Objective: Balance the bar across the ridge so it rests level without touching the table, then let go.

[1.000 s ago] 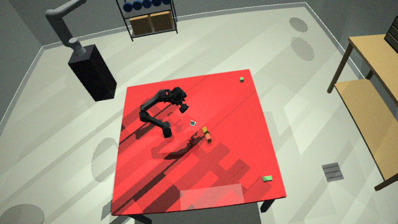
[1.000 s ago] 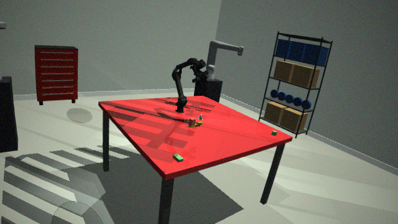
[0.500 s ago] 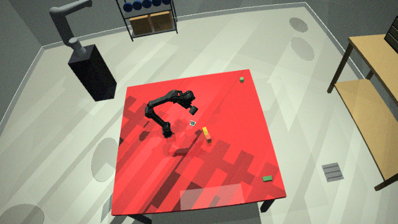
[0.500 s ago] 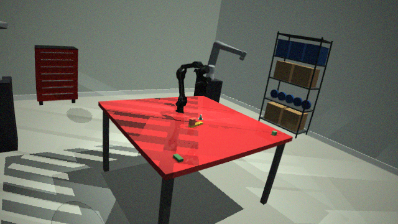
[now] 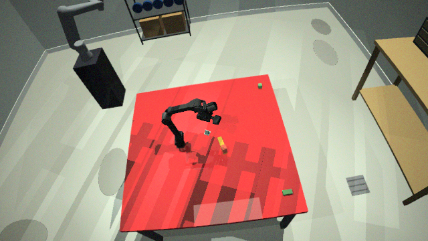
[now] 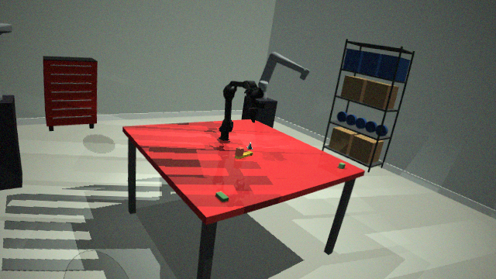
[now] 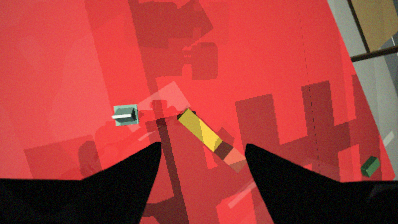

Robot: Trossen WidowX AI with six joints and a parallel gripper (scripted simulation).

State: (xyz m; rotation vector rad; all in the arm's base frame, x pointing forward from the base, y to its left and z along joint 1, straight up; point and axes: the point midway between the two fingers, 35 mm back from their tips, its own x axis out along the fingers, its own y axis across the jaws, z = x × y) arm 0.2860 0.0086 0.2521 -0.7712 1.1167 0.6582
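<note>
The teal ridge piece lies 20 cm below my gripper tip, 7 cm behind it and 6 cm to the left of it.
</note>
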